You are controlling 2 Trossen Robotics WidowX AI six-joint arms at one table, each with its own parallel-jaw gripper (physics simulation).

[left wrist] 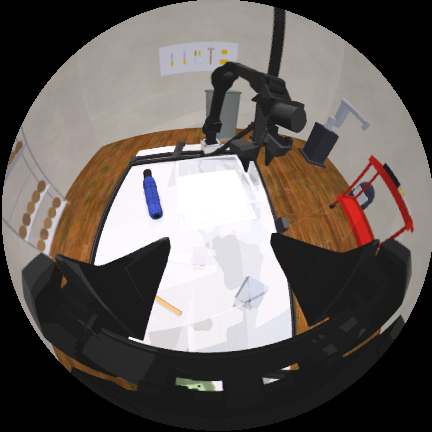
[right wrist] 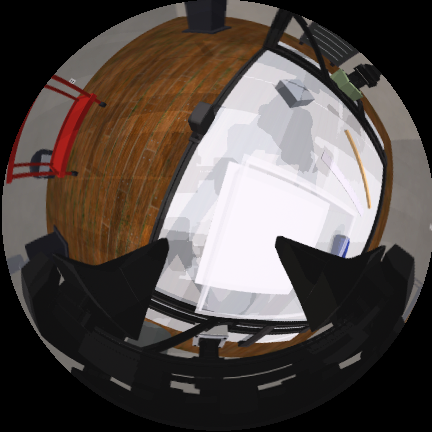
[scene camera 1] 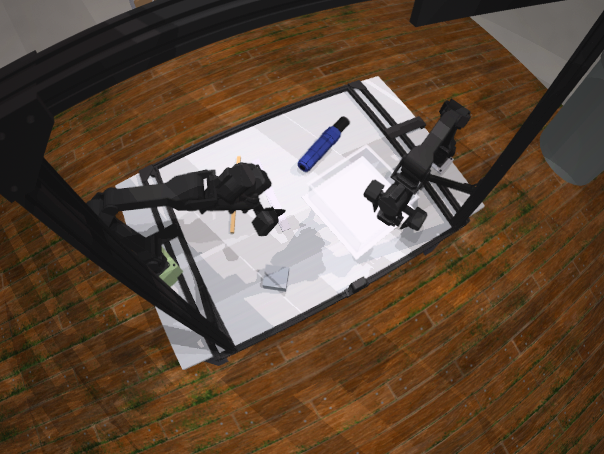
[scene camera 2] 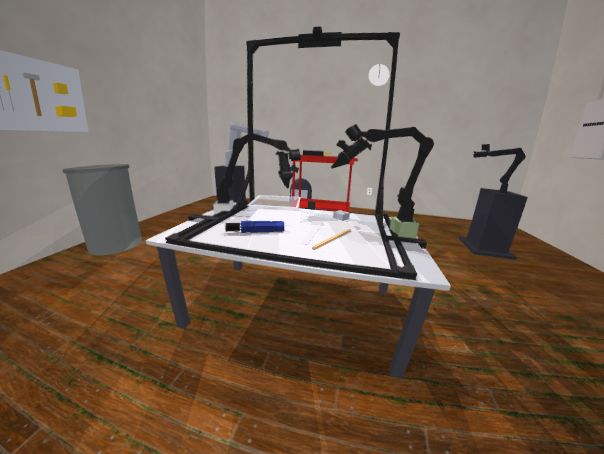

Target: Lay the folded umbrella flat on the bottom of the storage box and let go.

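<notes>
The folded blue umbrella (scene camera 1: 320, 147) (scene camera 2: 262, 227) (left wrist: 152, 196) with its black handle lies flat on the table, outside and beside the storage box. In the right wrist view part of the umbrella (right wrist: 341, 245) shows past a finger. The clear, shallow storage box (scene camera 1: 345, 200) (scene camera 2: 275, 201) (left wrist: 210, 195) (right wrist: 265, 235) has a white bottom, with no object seen on it. My right gripper (scene camera 1: 392, 215) (scene camera 2: 286, 184) (left wrist: 256, 168) (right wrist: 222, 242) is open and empty, above the box. My left gripper (scene camera 1: 275, 199) (scene camera 2: 334, 166) (left wrist: 220, 240) is open and empty, high above the table, away from the umbrella.
An orange stick (scene camera 1: 233, 220) (scene camera 2: 331, 239) (left wrist: 169, 305) (right wrist: 359, 170) and a pale strip (scene camera 2: 312, 234) (right wrist: 342, 185) lie near each other. A grey block (scene camera 1: 276, 278) (scene camera 2: 341, 215) (left wrist: 251, 292) (right wrist: 295, 93) lies elsewhere on the table. Black rails edge the table.
</notes>
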